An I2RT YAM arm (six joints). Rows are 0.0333 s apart.
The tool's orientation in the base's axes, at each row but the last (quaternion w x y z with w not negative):
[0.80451, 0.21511, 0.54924, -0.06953]
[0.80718, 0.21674, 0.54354, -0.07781]
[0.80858, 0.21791, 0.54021, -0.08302]
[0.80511, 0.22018, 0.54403, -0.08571]
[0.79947, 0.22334, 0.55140, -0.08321]
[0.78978, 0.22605, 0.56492, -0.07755]
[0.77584, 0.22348, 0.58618, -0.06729]
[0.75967, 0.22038, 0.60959, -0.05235]
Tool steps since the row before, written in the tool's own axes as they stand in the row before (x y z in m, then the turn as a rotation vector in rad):
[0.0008, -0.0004, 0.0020, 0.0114, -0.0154, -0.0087]
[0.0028, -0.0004, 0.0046, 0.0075, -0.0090, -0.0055]
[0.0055, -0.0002, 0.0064, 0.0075, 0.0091, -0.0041]
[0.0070, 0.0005, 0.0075, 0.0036, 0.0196, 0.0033]
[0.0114, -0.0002, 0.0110, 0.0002, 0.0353, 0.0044]
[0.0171, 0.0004, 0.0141, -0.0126, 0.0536, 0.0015]
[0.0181, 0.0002, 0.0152, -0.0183, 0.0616, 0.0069]
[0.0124, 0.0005, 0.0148, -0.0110, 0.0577, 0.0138]
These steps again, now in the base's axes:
[0.0019, -0.0011, -0.0002, -0.0084, -0.0087, -0.0172]
[0.0048, -0.0020, -0.0012, -0.0049, -0.0048, -0.0110]
[0.0075, -0.0025, -0.0030, 0.0029, 0.0107, -0.0058]
[0.0092, -0.0022, -0.0039, 0.0116, 0.0163, 0.0029]
[0.0135, -0.0038, -0.0073, 0.0172, 0.0293, 0.0105]
[0.0182, -0.0036, -0.0121, 0.0171, 0.0451, 0.0265]
[0.0189, -0.0034, -0.0137, 0.0231, 0.0491, 0.0352]
[0.0167, -0.0031, -0.0093, 0.0298, 0.0442, 0.0283]

